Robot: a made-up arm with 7 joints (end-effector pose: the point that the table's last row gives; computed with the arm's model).
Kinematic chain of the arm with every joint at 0, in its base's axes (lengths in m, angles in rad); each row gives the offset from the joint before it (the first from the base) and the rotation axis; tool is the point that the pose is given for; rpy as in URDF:
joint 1: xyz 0 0 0.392 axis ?
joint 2: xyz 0 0 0 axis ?
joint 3: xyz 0 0 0.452 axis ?
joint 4: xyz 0.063 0 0 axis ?
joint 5: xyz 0.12 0 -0.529 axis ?
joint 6: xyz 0 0 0 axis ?
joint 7: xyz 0.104 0 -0.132 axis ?
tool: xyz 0 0 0 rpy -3.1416 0 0
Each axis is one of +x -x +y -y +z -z.
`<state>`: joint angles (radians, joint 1 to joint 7).
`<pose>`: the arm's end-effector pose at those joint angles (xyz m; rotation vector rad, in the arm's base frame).
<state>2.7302 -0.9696 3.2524 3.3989 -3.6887 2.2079 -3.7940</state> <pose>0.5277 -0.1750 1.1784 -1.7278 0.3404 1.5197</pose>
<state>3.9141 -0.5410 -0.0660 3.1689 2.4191 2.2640 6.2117</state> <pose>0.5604 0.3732 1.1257 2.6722 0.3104 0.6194</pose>
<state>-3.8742 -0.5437 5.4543 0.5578 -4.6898 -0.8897 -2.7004</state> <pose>0.2068 0.4058 0.5364 1.2553 2.3500 1.1811</pose>
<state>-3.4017 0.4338 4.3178 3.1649 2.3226 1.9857 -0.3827</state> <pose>-0.6019 0.0342 1.2398 0.4834 -2.3514 0.0151</pose>
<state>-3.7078 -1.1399 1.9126 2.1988 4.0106 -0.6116 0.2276</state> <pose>0.4780 -0.8363 0.4641 1.6365 1.6245 -0.8292</pose>
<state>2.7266 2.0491 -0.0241 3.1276 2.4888 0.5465 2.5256</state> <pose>-0.9422 0.4277 -0.1090 0.9074 -1.4501 -0.9780</pose>
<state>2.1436 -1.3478 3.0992 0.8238 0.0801 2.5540 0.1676</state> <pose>0.0958 -0.1551 0.0371 -0.0098 0.1313 2.2325</pose>
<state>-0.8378 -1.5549 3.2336 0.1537 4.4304 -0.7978 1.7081</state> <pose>-0.0844 -0.1753 0.1871 1.0033 1.2647 -1.4799</pose>
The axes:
joint 1: +z
joint 2: +y
joint 3: +z
joint 4: -y
joint 5: -z
joint 6: +y
joint 7: -z

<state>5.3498 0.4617 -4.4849 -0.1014 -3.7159 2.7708 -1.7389</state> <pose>0.1125 0.2413 0.4397 -0.1256 0.3615 -0.2048</pose>
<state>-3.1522 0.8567 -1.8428 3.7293 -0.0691 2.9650 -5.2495</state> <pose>-0.6313 -0.1536 0.8904 -2.1057 -0.5923 -1.3784</pose>
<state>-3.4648 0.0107 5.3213 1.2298 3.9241 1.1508 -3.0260</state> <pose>-0.1654 0.7464 0.7784 -1.1293 -0.0472 -1.0240</pose>
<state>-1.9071 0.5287 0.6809 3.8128 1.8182 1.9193 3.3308</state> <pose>-0.1512 0.0108 1.3052 -0.4353 1.5952 0.2271</pose>
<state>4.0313 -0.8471 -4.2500 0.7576 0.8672 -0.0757 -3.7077</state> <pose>0.6247 -0.2176 0.3055 0.2687 2.5215 -0.9919</pose>
